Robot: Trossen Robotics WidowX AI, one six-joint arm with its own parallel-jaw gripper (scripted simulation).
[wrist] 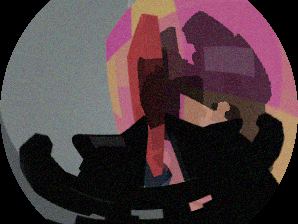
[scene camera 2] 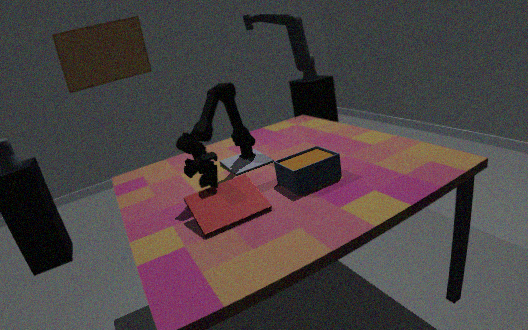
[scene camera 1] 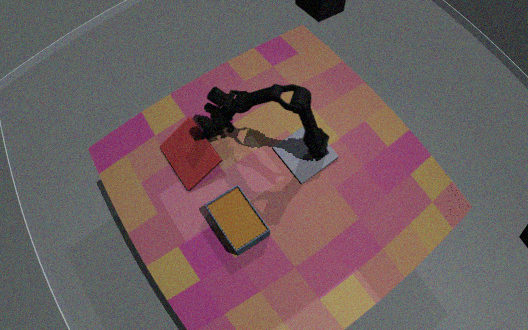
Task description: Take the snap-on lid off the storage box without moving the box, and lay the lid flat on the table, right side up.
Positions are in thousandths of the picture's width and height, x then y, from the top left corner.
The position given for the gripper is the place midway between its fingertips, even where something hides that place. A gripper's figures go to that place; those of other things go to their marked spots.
Labels:
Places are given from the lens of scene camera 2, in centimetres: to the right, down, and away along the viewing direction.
gripper (scene camera 2: 410,571): -17, 9, 123
red lid (scene camera 2: 406,635): -17, 15, 114
dark blue storage box (scene camera 2: 571,523): 13, 3, 121

